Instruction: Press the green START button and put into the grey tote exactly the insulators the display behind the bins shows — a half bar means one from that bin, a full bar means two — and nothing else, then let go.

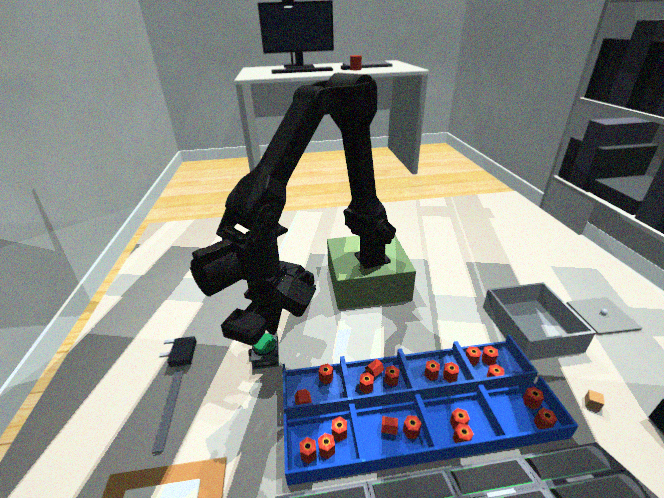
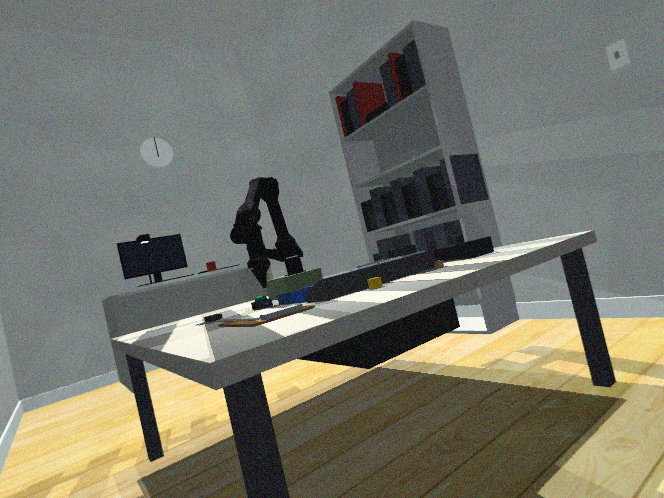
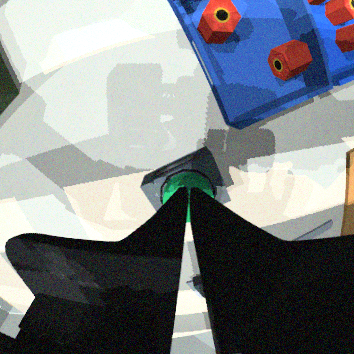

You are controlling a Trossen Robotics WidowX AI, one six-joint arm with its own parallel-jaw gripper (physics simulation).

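My gripper is shut and empty, pointing down with its tips close over the green START button. Whether the tips touch it is unclear. The blue bin tray has two rows of four bins. Red-orange insulators, one of them at the back left, lie in the bins, some upright and some on their sides. The grey tote stands open at the right; no insulator shows in it. The display shows partly along the bottom edge; its bars are unreadable.
A green block bears the arm's base. A black plug-like object lies left of the button. An orange frame lies at the front left. A small wooden cube and a grey lid lie at the right.
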